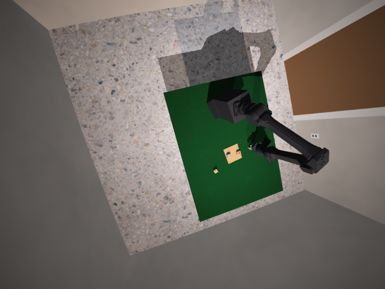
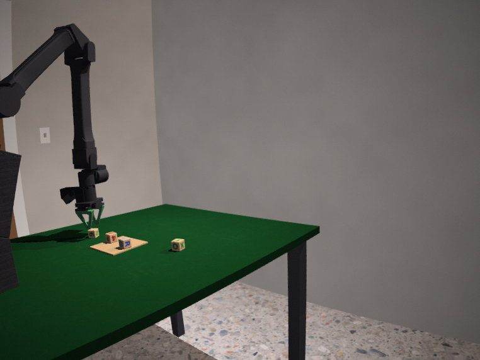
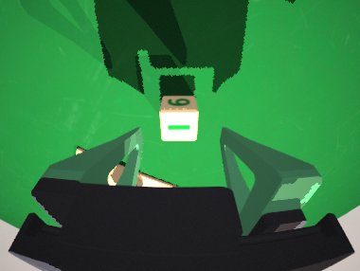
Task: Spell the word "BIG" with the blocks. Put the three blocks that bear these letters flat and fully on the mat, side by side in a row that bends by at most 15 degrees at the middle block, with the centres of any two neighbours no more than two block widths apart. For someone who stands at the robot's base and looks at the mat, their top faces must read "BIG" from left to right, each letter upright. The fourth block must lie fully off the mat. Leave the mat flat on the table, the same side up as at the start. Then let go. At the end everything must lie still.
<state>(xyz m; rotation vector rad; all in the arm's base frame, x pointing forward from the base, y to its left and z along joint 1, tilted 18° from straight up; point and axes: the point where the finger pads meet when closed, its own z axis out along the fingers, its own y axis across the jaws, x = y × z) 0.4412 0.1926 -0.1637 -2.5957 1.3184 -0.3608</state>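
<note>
The I block is 30 mm below my hand. From my hand the other things lie so: tan mat (170 mm to the right, 40 mm below, 10 mm ahead); then B block (130 mm to the right, 30 mm below, 10 mm ahead).
</note>
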